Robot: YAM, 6 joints.
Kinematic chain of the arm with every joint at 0, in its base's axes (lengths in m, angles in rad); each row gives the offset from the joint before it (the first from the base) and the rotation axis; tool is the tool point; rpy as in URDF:
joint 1: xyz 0 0 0.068 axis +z
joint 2: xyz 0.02 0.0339 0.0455 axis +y
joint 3: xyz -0.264 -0.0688 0 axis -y
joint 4: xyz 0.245 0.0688 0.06 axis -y
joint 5: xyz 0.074 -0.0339 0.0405 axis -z
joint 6: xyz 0.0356 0 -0.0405 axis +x
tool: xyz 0 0 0 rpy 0 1.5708 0
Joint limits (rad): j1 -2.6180..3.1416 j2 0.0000..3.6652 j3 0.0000..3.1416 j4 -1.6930..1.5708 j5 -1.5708..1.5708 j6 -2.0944..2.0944
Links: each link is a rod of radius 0.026 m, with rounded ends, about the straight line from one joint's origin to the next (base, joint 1, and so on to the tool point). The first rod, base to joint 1, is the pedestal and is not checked.
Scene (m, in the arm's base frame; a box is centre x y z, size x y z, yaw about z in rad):
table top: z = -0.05
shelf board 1: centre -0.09 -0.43 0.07 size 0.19 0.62 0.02 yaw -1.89
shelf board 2: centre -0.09 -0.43 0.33 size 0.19 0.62 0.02 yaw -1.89
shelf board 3: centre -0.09 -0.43 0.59 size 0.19 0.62 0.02 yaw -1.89
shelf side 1: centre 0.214 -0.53 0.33 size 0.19 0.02 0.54 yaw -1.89
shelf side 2: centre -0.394 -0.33 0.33 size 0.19 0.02 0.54 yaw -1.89
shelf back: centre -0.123 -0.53 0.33 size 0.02 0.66 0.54 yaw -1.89
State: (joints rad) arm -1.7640 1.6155 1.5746 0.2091 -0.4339 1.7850
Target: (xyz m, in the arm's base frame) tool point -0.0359 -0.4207 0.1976
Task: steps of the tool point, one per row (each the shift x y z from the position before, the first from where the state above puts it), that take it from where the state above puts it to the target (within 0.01 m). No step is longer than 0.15 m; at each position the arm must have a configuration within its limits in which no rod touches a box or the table.
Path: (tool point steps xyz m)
1: 0.0291 0.0786 0.0111
2: 0.0221 0.0764 -0.0112
3: 0.0079 -0.0512 -0.1244
4: 0.0135 0.0050 -0.1229
5: -0.0207 -0.0769 0.0089
6: -0.0288 -0.0730 -0.0089

